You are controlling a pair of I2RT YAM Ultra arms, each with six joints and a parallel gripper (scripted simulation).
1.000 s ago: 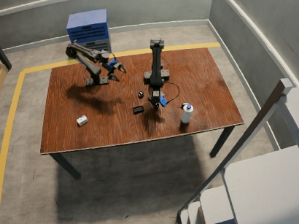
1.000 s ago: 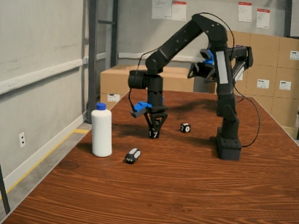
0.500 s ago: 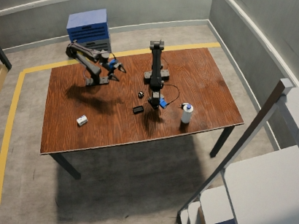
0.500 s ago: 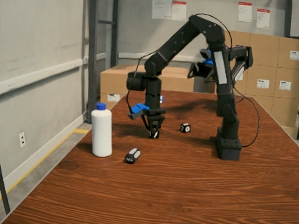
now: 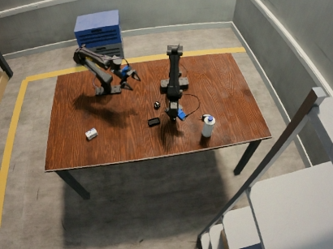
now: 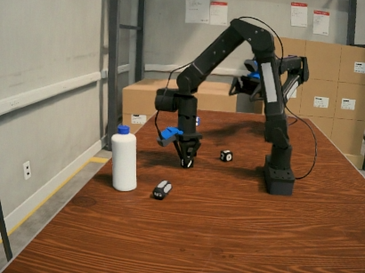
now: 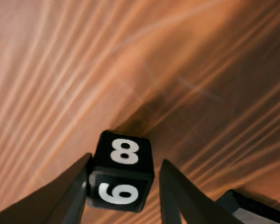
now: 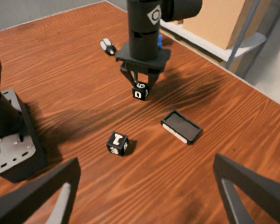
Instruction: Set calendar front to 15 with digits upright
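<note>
My left gripper is now 10 mm short of the black calendar tray, 130 mm to the left of it and 20 mm above it. The rest, counted from my left hand: white bottle (120 mm ahead, 210 mm to the left, 60 mm above).
</note>
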